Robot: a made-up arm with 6 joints.
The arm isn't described. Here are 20 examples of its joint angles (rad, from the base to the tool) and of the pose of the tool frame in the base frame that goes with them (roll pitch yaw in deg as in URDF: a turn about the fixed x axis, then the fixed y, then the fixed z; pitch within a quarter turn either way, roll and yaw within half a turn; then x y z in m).
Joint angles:
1: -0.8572 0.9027 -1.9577 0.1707 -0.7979 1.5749
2: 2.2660 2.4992 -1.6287 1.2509 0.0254 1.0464
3: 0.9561 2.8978 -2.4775 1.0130 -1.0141 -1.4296
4: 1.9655 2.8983 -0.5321 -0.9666 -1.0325 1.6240
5: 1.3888 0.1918 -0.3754 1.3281 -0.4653 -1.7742
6: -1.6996 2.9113 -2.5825 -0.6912 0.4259 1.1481
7: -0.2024 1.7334 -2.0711 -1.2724 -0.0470 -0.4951
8: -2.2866 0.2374 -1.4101 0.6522 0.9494 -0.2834
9: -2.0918 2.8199 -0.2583 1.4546 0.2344 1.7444
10: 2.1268 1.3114 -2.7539 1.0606 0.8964 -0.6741
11: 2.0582 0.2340 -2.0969 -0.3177 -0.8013 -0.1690
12: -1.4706 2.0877 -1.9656 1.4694 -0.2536 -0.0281
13: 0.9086 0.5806 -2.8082 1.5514 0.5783 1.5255
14: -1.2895 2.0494 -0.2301 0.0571 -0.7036 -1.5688
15: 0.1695 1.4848 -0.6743 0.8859 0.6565 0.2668
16: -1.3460 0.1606 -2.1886 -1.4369 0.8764 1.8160
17: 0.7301 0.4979 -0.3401 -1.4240 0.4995 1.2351
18: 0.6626 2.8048 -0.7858 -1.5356 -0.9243 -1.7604
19: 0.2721 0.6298 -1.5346 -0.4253 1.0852 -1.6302
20: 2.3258 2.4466 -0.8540 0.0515 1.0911 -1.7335
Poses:
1: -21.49 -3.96 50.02 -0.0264 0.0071 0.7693
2: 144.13 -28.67 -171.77 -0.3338 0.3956 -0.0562
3: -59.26 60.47 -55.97 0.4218 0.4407 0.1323
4: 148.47 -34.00 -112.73 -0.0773 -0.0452 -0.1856
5: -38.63 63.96 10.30 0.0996 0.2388 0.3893
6: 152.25 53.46 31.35 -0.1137 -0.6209 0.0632
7: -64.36 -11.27 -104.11 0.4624 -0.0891 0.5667
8: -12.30 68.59 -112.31 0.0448 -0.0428 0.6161
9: -170.80 53.97 -124.99 0.1085 0.1311 -0.1107
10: -37.51 39.93 130.93 -0.0789 -0.0349 0.7735
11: 34.19 -61.58 66.12 0.1821 -0.4037 0.5918
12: 90.49 7.73 -8.65 0.0269 -0.5816 0.3303
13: 30.02 43.96 -132.51 -0.3415 -0.3266 0.5998
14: -148.91 -0.47 -167.21 0.0361 -0.1417 -0.1360
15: 145.82 -10.39 139.25 0.3159 0.1142 0.0429
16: 38.06 -40.30 -55.30 -0.1854 0.3823 0.5751
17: -119.18 74.31 -104.99 0.2675 0.1597 0.2643
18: -125.89 11.97 42.59 -0.0101 0.1192 -0.2036
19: -92.99 -16.44 -94.99 0.1529 -0.0048 0.5940
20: 121.58 8.15 45.18 -0.0751 0.0715 -0.1441
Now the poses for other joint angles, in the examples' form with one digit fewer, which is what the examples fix.
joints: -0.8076 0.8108 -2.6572 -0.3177 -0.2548 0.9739
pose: -26.1 -24.0 -3.9 -0.222 0.246 0.732
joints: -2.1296 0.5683 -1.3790 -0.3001 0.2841 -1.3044
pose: -54.3 1.7 143.4 -0.089 -0.123 0.648
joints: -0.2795 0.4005 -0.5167 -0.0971 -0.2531 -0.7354
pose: -56.7 36.8 -83.0 0.275 -0.076 0.415
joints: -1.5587 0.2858 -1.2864 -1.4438 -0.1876 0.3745
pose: -28.0 3.9 -148.9 0.024 -0.018 0.672
